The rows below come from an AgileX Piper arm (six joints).
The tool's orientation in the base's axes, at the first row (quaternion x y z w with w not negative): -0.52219 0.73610 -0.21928 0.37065
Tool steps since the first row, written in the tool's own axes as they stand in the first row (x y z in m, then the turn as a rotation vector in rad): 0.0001 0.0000 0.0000 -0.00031 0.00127 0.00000; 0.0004 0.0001 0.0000 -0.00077 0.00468 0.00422; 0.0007 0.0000 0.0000 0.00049 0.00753 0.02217; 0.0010 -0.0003 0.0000 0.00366 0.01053 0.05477; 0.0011 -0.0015 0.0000 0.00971 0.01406 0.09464; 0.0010 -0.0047 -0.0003 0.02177 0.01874 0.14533; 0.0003 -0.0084 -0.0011 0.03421 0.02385 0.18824; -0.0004 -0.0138 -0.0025 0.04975 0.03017 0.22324; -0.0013 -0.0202 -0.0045 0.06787 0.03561 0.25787; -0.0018 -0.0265 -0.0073 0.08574 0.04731 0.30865
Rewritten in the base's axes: 0.0000 -0.0001 0.0000 -0.00071 0.00074 -0.00080; -0.0001 -0.0003 -0.0002 0.00057 0.00267 -0.00573; -0.0001 -0.0007 -0.0002 0.01252 0.00367 -0.01945; 0.0000 -0.0010 -0.0001 0.03539 0.00389 -0.04309; 0.0007 -0.0016 0.0007 0.06305 0.00208 -0.07259; 0.0024 -0.0026 0.0032 0.09731 -0.00422 -0.11162; 0.0042 -0.0034 0.0066 0.12522 -0.01121 -0.14618; 0.0065 -0.0047 0.0115 0.14570 -0.02117 -0.17761; 0.0090 -0.0063 0.0176 0.16597 -0.03387 -0.20899; 0.0107 -0.0083 0.0240 0.19501 -0.04305 -0.25490
